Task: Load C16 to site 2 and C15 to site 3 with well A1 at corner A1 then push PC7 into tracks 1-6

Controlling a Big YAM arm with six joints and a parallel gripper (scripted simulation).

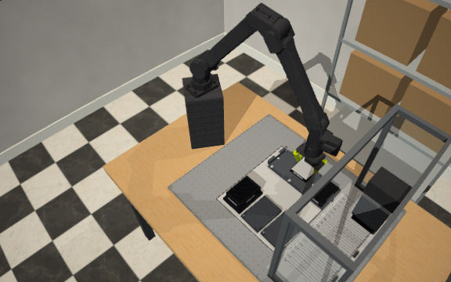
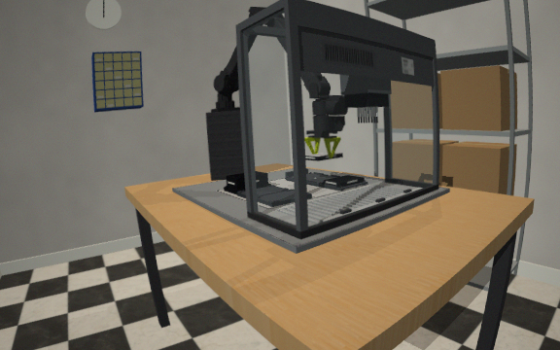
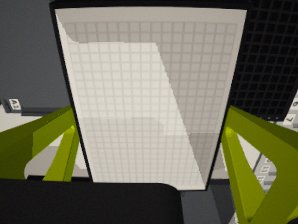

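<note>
Right now my hand is 90 mm above the dark grey carrier PC7. Also, from my hand: plate nest S2 (260 mm to the right, 100 mm below, 10 mm ahead); then plate nest S3 (240 mm to the right, 110 mm ahead, 100 mm below); then black 96-well plate C15 (100 mm ahead, 80 mm below, 10 mm to the left).
</note>
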